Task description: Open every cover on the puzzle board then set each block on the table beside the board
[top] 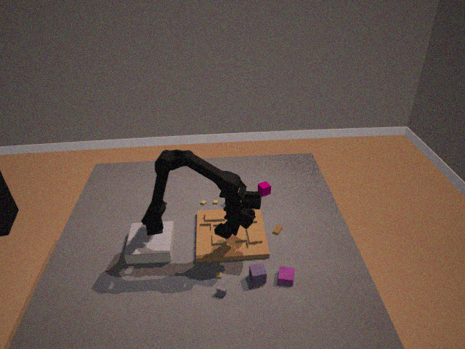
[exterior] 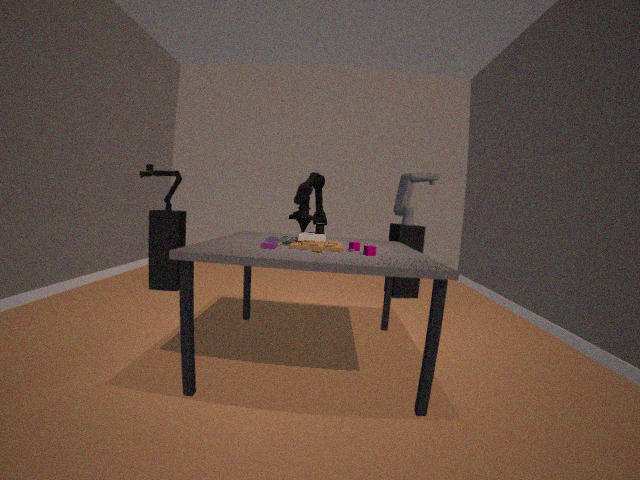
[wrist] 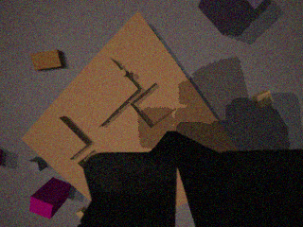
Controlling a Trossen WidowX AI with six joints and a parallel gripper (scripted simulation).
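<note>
The tan puzzle board is 11 cm to the left of my gripper tip, 6 cm below it and 1 cm ahead of it. Also, from my gripper tip: small tan piece: 21 cm ahead, 8 cm below, 6 cm to the left; then small grey piece: 20 cm to the right, 10 cm behind, 7 cm below; then purple block: 17 cm to the right, 6 cm below, 4 cm ahead.
</note>
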